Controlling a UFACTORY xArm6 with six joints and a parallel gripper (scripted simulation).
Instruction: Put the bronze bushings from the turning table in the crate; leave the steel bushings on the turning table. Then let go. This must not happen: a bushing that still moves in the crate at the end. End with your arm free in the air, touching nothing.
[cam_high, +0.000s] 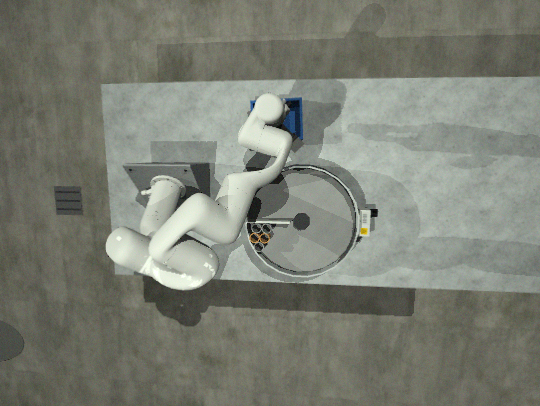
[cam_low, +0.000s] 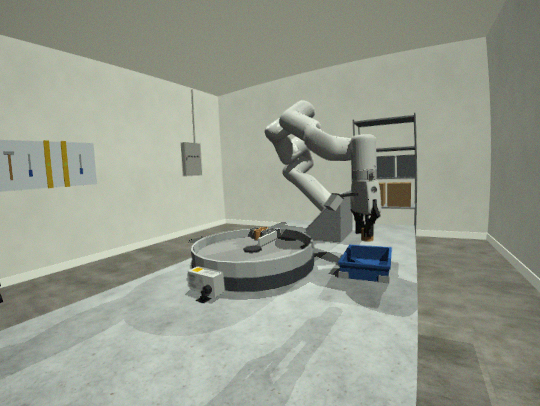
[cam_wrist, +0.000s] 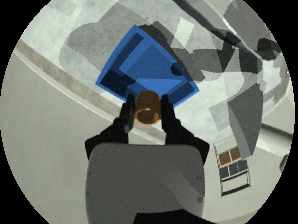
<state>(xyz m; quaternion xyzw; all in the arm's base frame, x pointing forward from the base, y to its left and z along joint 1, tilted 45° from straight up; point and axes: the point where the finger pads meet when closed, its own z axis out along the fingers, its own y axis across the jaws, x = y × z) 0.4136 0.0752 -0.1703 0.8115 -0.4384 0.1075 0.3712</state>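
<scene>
Now: hand 110 mm above the blue crate, 10 mm to the right of it and 10 mm past it. Also, from my hand: round turning table 380 mm to the right, 80 mm below, 40 mm ahead.
</scene>
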